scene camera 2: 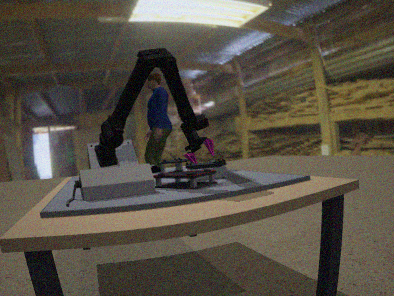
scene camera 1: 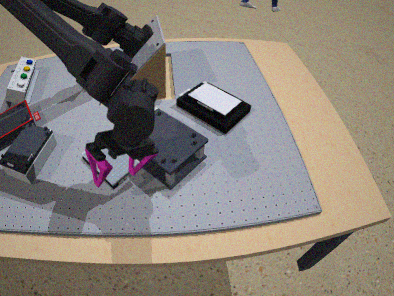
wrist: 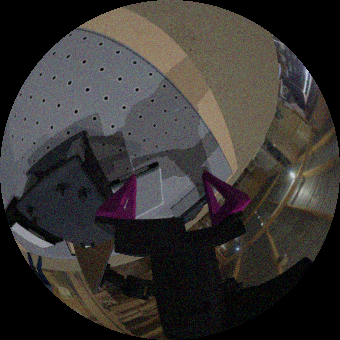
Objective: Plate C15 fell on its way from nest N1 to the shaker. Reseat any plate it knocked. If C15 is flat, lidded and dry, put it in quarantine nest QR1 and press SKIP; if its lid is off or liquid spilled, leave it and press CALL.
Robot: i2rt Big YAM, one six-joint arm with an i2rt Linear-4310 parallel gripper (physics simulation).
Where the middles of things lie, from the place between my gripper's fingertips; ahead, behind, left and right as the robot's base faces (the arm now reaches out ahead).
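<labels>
White-topped plate (scene camera 1: 214, 100): 280 mm to the left of my hand, 200 mm behind it, 20 mm below it. Shaker (scene camera 1: 34, 144): 240 mm to the right of my hand, 150 mm behind it, 10 mm below it. Going by their middles, the shaker is the nearest to my hand of the things named here.
</labels>
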